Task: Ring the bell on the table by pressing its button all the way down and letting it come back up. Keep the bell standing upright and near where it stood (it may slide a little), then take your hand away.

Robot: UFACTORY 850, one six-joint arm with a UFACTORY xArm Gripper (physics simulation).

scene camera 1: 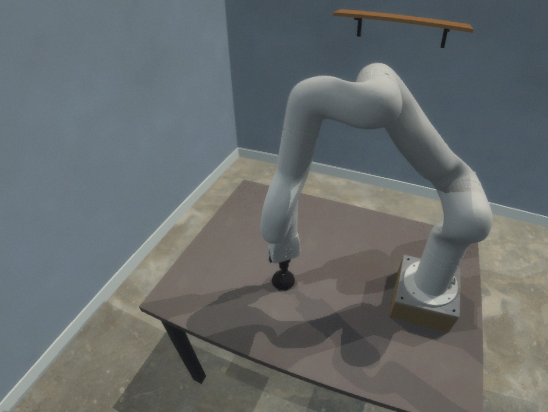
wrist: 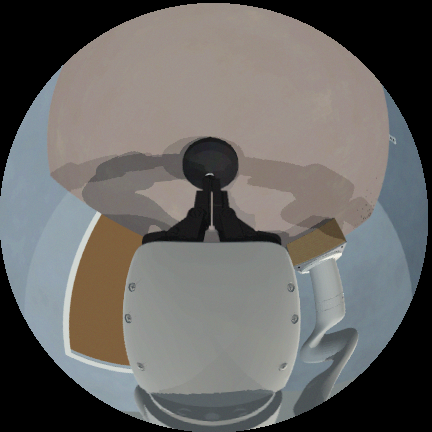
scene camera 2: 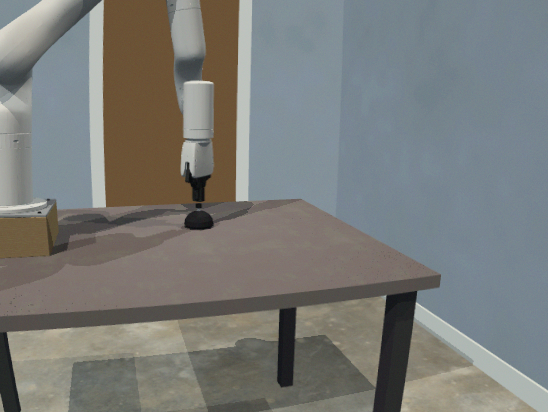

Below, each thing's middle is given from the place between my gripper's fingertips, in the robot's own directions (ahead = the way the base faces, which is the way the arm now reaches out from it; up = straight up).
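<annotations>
I see the black dome-shaped bell (wrist: 209, 155), and the bell is 4 cm below my hand.
</annotations>
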